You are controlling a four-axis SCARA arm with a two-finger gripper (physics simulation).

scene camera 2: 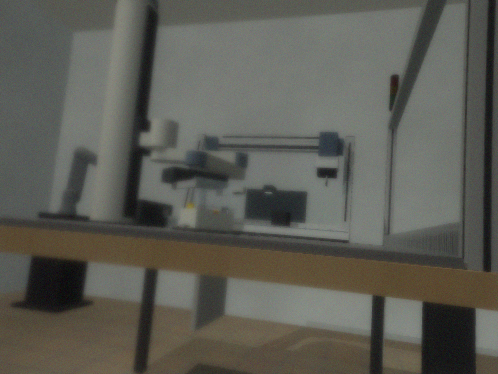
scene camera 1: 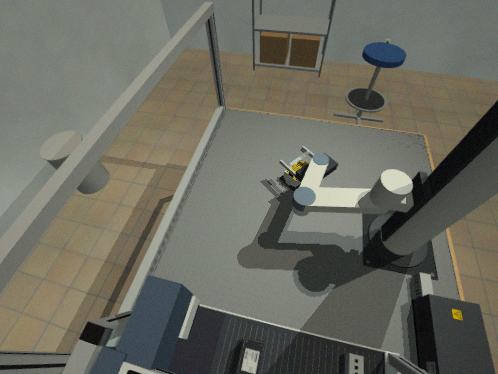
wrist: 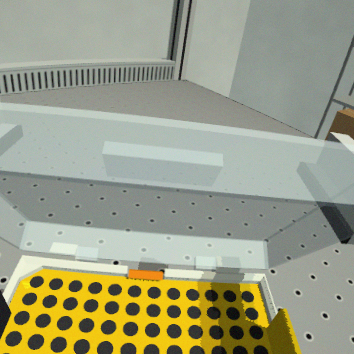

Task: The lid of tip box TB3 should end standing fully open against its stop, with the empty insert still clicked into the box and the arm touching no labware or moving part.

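Frame: origin at the arm's base, x right, y ahead, z up, level; millimetres.
Seen in the pictures: gripper, between the fingertips: (scene camera 2: 221, 186) (scene camera 1: 291, 154) (wrist: 164, 128); arm's base, origin of its link: (scene camera 1: 395, 240).
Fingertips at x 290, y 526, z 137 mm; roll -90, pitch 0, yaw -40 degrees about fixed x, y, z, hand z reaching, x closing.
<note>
Pixels of each thing's middle, then the offset from my fingertips to it. "*": a spot on its surface instead.
- white tip box, middle of its body: (scene camera 2: 207, 220) (scene camera 1: 298, 173) dx -39, dy -49, dz -91 mm
- yellow insert, middle of its body: (scene camera 1: 298, 169) dx -39, dy -49, dz -60 mm
- orange clip, middle of its body: (wrist: 145, 276) dx -15, dy -17, dz -67 mm
- clear lid, middle of its body: (wrist: 152, 217) (scene camera 2: 214, 193) (scene camera 1: 295, 160) dx -22, dy -27, dz -18 mm
- yellow tab, a spot on its surface: (wrist: 285, 332) * dx +8, dy -77, dz -52 mm
A white tip box (scene camera 1: 292, 181) (scene camera 2: 200, 220) (wrist: 100, 266) stands under the arm; no TB3 label is readable. The yellow insert (scene camera 1: 298, 168) (wrist: 142, 320) has rows of dark, empty holes and lies within the rim, with an orange clip (wrist: 145, 274) at the far edge. The clear lid (scene camera 2: 207, 198) (wrist: 60, 150) is raised beyond that edge in the wrist view; whether it rests against its stop cannot be told. My gripper (scene camera 1: 298, 158) is open with nothing held. Its fingers stand wide apart near the lid's two sides; whether they touch it cannot be told.
A yellow tab (wrist: 285, 332) rises at the insert's right side. A dark block (scene camera 1: 330, 167) stands beside the box. The arm's column (scene camera 1: 425, 215) (scene camera 2: 117, 110) stands on the table. A gantry machine (scene camera 2: 275, 146) and a blue-topped stool (scene camera 1: 384, 54) stand farther off.
</note>
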